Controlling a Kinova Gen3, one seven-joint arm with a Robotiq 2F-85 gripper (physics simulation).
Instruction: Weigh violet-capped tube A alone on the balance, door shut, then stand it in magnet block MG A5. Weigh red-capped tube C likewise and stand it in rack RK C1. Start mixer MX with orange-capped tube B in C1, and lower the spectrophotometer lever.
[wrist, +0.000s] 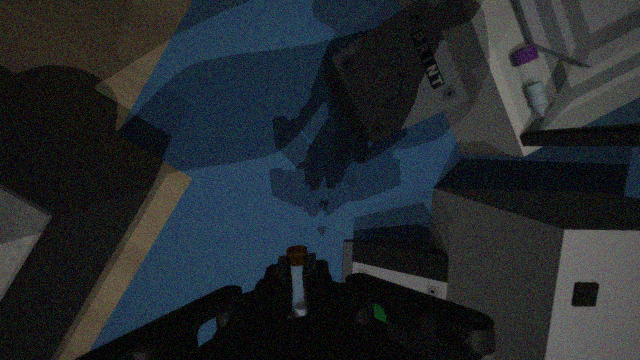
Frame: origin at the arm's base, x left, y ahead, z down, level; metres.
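Seen in the pictures: gripper, fingertip midpoint: (298, 269).
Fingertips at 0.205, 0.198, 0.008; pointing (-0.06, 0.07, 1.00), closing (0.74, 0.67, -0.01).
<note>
Pixels of each thing's top centre, then the offset from my fingertips to it, as dx, dy, dz. "spot": a spot on its surface instead. Level surfaces: height alone.
- orange-capped tube B at its top centre: (300, 290) -0.006, +0.006, -0.010
- white box at a spot on its surface: (595, 260) spot: +0.119, +0.095, -0.042
- small START button box at a spot on its surface: (400, 272) spot: +0.040, +0.067, +0.025
- violet cap at a spot on its surface: (525, 55) spot: +0.189, +0.008, -0.003
- pale tapered tube body at a spot on its surface: (536, 97) spot: +0.180, +0.033, +0.000
- pale balance at a spot on its surface: (505, 85) spot: +0.183, +0.020, +0.018
- PRINT button box at its top centre: (388, 80) +0.128, -0.040, +0.018
- blue mat at its surface level: dz +0.093
My gripper (298, 269) is shut on the orange-capped tube B (297, 286) at the lower middle of the wrist view. Its orange cap sticks out beyond the fingertips and its clear body lies between the fingers, above the blue mat. A white box (595, 260) with a black square on its top, likely the mixer, stands at the lower right. Beside it is a small START button box (400, 272); its green button (380, 312) shows partly past my gripper's linkage. At the upper right, a violet cap (525, 55) and a pale tapered tube body (536, 97) show at the pale balance (505, 85).
A PRINT button box (385, 75) stands in shadow beside the balance. The blue mat (220, 215) has a wooden edge (135, 250) on the left. A grey and white object (20, 225) with a dark surround is at the far left. Dark arm shadows cross the mat.
</note>
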